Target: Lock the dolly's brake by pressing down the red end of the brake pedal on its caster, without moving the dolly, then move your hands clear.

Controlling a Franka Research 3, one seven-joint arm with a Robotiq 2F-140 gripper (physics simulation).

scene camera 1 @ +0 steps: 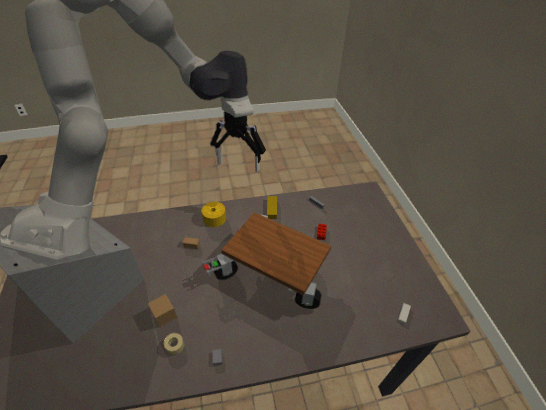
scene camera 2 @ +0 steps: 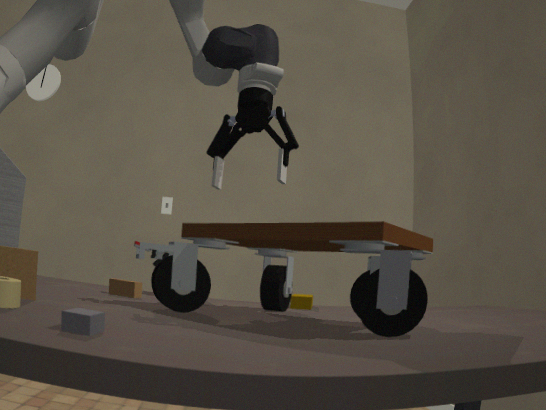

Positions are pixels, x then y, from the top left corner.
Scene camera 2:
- gripper: 247, 184
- dolly: 390, 299
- grey block: 82, 321
